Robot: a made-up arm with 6 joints. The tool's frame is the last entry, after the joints.
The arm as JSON. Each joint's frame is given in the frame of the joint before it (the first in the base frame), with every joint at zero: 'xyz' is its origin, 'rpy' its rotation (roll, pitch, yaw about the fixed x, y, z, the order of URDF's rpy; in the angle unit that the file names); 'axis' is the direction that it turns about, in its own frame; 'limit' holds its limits. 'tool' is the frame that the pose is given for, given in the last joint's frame.
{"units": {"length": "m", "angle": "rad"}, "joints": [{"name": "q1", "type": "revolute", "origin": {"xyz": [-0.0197, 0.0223, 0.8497], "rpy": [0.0, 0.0, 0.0]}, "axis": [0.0, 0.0, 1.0], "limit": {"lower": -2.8, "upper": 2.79}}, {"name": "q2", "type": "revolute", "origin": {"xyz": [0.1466, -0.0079, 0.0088], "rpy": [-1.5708, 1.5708, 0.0]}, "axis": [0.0, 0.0, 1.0], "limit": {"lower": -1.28, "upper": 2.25}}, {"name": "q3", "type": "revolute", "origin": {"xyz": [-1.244, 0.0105, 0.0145], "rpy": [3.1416, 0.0, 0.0]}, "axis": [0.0, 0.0, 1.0], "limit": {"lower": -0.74, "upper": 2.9}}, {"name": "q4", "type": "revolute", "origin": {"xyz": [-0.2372, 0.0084, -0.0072], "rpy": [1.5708, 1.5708, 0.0]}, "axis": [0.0, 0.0, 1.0], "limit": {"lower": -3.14, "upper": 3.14}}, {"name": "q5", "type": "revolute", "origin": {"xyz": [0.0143, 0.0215, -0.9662], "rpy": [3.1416, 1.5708, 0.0]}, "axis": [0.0, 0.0, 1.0], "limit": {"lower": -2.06, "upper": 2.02}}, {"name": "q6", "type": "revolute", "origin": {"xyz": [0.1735, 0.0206, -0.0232], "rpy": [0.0, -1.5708, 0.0]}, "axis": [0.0, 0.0, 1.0], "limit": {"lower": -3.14, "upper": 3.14}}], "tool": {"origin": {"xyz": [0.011, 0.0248, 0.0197], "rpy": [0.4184, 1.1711, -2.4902]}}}
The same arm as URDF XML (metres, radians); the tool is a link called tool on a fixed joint. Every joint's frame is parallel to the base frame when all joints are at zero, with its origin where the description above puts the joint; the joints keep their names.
<robot name="arm">
<joint name="tool_fixed" type="fixed"><parent link="link6"/><child link="tool"/><origin xyz="-0.0197 -0.011 0.0248" rpy="-1.7647 0.2382 0.3241"/></joint>
<joint name="q6" type="revolute"><parent link="link5"/><child link="link6"/><origin xyz="0.1735 0.0232 0.0206" rpy="0 0 0"/><axis xyz="-1 0 0"/><limit lower="-3.14" upper="3.14"/></joint>
<joint name="q5" type="revolute"><parent link="link4"/><child link="link5"/><origin xyz="0.9662 0.0143 -0.0215" rpy="0 0 0"/><axis xyz="0 -1 0"/><limit lower="-2.06" upper="2.02"/></joint>
<joint name="q4" type="revolute"><parent link="link3"/><child link="link4"/><origin xyz="0.0084 0.0072 0.2372" rpy="0 0 0"/><axis xyz="-1 0 0"/><limit lower="-3.14" upper="3.14"/></joint>
<joint name="q3" type="revolute"><parent link="link2"/><child link="link3"/><origin xyz="-0.0105 0.0145 1.244" rpy="0 0 0"/><axis xyz="0 -1 0"/><limit lower="-0.74" upper="2.9"/></joint>
<joint name="q2" type="revolute"><parent link="link1"/><child link="link2"/><origin xyz="0.1466 -0.0079 0.0088" rpy="0 0 0"/><axis xyz="0 1 0"/><limit lower="-1.28" upper="2.25"/></joint>
<joint name="q1" type="revolute"><parent link="base"/><child link="link1"/><origin xyz="-0.0197 0.0223 0.8497" rpy="0 0 0"/><axis xyz="0 0 1"/><limit lower="-2.8" upper="2.79"/></joint>
<link name="base"/>
<link name="link1"/>
<link name="link2"/>
<link name="link3"/>
<link name="link4"/>
<link name="link5"/>
<link name="link6"/>
<link name="tool"/>
</robot>

